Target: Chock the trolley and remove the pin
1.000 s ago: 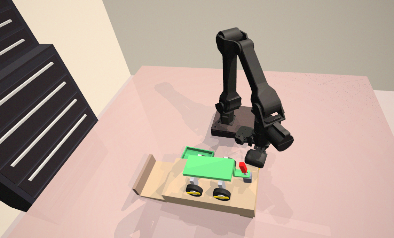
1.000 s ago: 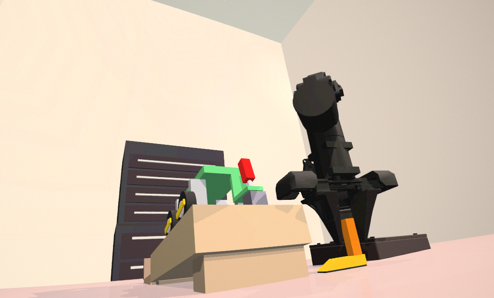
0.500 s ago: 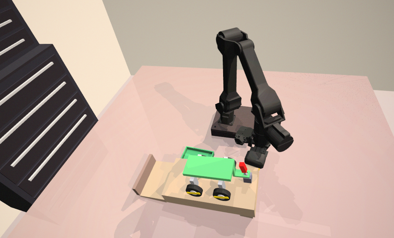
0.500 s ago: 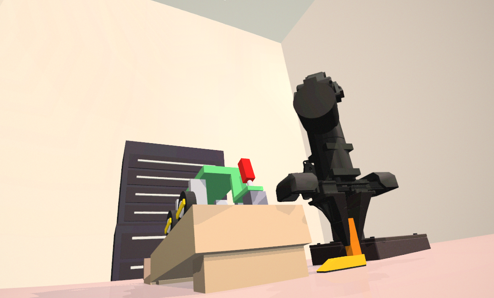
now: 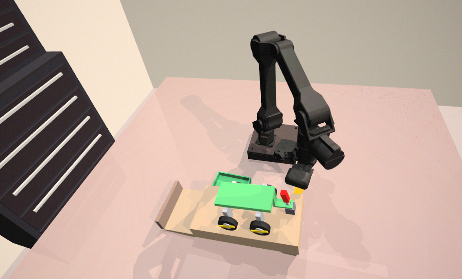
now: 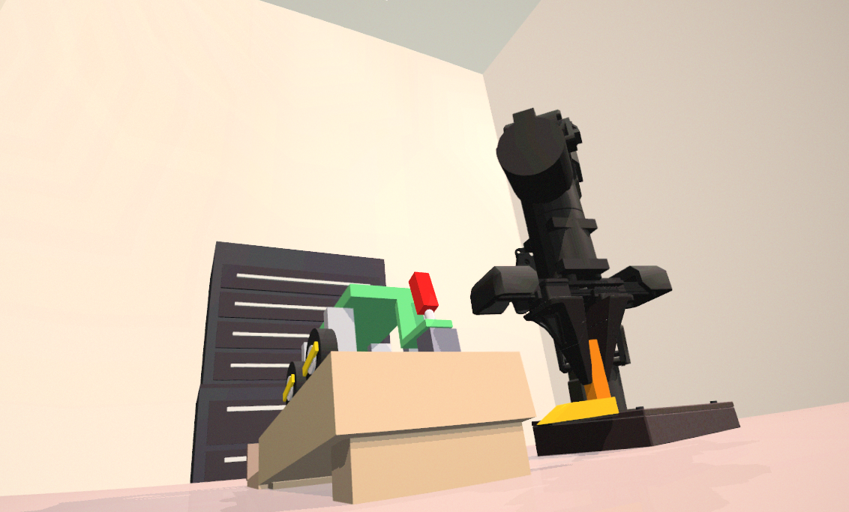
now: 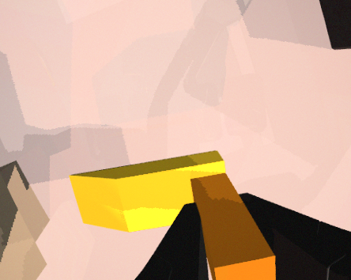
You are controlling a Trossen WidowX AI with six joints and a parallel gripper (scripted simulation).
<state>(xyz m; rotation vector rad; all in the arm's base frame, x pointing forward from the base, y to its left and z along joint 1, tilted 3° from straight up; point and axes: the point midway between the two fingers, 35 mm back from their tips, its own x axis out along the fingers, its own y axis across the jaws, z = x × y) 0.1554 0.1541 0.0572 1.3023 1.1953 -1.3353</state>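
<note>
The green tray lies 23 cm to the right of my gripper tip, 7 cm below it and 5 cm ahead of it. The rest, counted from my gripper tip: yellow chock 2 cm ahead, 1 cm below; red-headed stop pin 14 cm ahead, 7 cm above, 2 cm to the right; tan ramp 17 cm ahead, 13 cm to the right, 1 cm below.
</note>
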